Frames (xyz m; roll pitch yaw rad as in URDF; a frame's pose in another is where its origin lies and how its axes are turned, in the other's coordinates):
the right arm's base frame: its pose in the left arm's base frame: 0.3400 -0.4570 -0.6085 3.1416 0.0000 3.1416
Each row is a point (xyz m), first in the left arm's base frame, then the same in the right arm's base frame.
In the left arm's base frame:
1: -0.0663 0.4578 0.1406
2: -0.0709 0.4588 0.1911
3: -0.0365 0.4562 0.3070
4: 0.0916 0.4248 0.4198
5: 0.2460 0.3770 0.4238
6: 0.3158 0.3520 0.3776
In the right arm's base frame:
1: 0.4063 0.9148 -0.7491
2: 0.4109 0.9158 -0.7996
3: 0.3765 0.9132 -0.9155
4: 0.2484 0.8818 -1.0283
5: 0.0940 0.8340 -1.0323
6: 0.0242 0.8090 -0.9861

